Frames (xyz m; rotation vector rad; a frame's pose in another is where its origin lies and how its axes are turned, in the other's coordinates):
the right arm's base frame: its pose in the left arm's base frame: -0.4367 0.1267 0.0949 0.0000 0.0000 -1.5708
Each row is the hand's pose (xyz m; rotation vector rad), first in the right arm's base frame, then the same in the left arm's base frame.
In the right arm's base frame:
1: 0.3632 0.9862 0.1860 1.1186 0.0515 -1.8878
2: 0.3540 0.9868 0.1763 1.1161 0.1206 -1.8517
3: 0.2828 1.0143 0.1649 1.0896 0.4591 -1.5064
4: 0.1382 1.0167 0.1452 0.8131 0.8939 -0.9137
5: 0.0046 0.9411 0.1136 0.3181 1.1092 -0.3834
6: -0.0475 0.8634 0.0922 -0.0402 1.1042 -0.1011
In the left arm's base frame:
1: 0.5495 -0.2365 0.2809 -0.9284 0.8467 2.3899
2: 0.5501 -0.2273 0.2712 -0.9957 0.8015 2.4166
3: 0.5776 -0.1561 0.2598 -1.4260 0.5805 2.6280
4: 0.5800 -0.0115 0.2401 1.5135 0.0716 -2.2305
5: 0.5044 0.1221 0.2085 1.1707 0.6489 -1.7476
6: 0.4267 0.1742 0.1871 0.8394 0.9028 -1.4923

